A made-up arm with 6 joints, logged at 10 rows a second.
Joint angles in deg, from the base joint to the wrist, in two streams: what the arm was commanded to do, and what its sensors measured. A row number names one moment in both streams.
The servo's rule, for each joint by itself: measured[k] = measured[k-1] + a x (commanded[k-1-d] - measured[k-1]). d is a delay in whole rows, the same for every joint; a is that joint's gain. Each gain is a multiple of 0.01, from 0.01 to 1. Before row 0 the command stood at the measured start. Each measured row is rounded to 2 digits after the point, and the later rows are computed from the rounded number. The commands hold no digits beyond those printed.
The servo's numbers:
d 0
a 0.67 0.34 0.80 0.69 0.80 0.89
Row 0, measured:
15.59, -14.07, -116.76, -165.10, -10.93, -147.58
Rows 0 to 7, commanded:
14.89, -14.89, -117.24, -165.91, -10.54, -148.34
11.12, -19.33, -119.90, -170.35, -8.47, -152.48
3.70, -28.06, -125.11, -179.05, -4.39, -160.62
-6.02, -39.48, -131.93, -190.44, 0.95, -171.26
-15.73, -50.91, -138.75, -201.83, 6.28, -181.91
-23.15, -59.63, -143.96, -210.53, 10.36, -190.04
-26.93, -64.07, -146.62, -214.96, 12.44, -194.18
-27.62, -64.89, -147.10, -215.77, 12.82, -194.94
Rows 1 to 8, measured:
15.12, -14.35, -117.14, -165.66, -10.62, -148.26
12.44, -16.04, -119.35, -168.90, -8.90, -152.02
6.58, -20.13, -123.96, -175.90, -5.29, -159.67
-1.86, -26.71, -130.34, -185.93, -0.30, -169.99
-11.15, -34.94, -137.07, -196.90, 4.96, -180.60
-19.19, -43.33, -142.58, -206.30, 9.28, -189.00
-24.38, -50.38, -145.81, -212.28, 11.81, -193.61
-26.55, -55.31, -146.84, -214.69, 12.62, -194.79

